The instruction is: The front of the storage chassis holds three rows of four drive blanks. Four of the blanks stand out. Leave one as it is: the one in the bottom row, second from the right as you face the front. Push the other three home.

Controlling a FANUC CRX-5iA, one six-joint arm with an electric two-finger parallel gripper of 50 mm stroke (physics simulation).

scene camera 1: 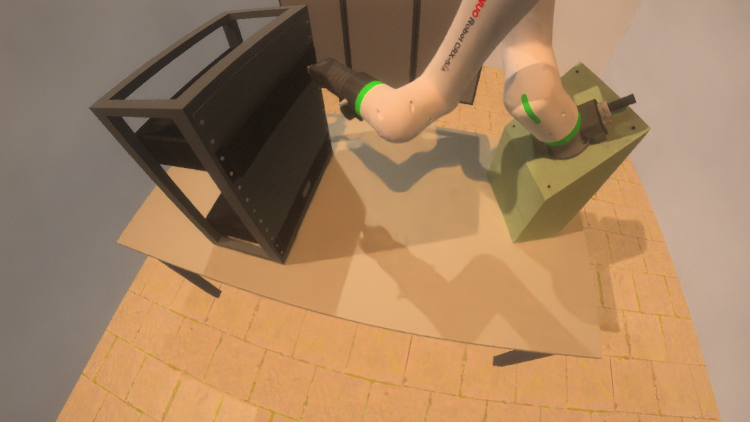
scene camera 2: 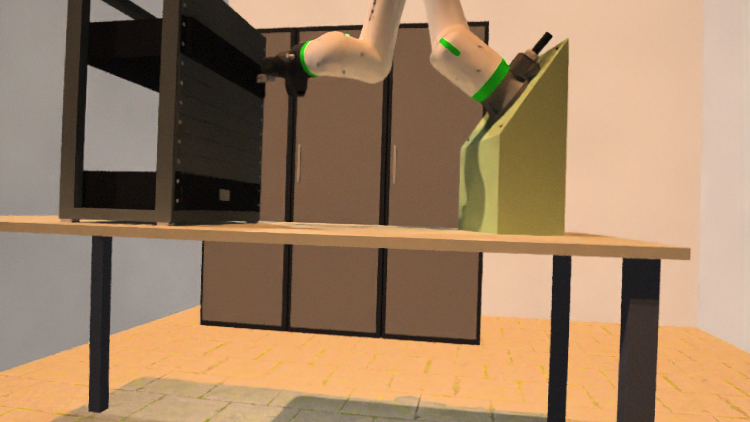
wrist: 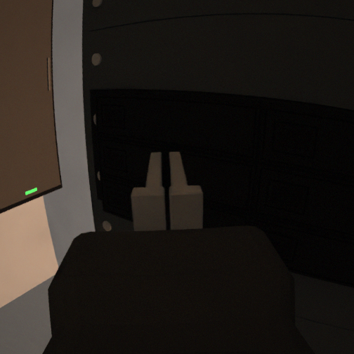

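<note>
The black storage chassis (scene camera 1: 275, 107) (scene camera 2: 222, 58) (wrist: 258, 125) is set in the front of the rack. In the wrist view its left part shows three very dark rows. The left-column blanks in the top row (wrist: 175, 122) and middle row (wrist: 130, 162) look flush with the front. The bottom-left blank (wrist: 116, 200) is partly hidden by the fingers. No standing-out blank can be made out; the right part of the front is outside the wrist view. My gripper (scene camera 1: 309, 68) (scene camera 2: 261, 78) (wrist: 165, 170) is shut and empty, its tips in front of the middle-left blank; contact cannot be told.
The dark rack (scene camera 1: 183, 120) (scene camera 2: 166, 120) (wrist: 91, 150) stands on the table (scene camera 1: 419, 309) (scene camera 2: 367, 238), with its side post left of the fingers in the wrist view. The green robot pedestal (scene camera 1: 566, 188) (scene camera 2: 529, 173) stands opposite. A brown cabinet (scene camera 2: 335, 173) (wrist: 25, 100) is behind.
</note>
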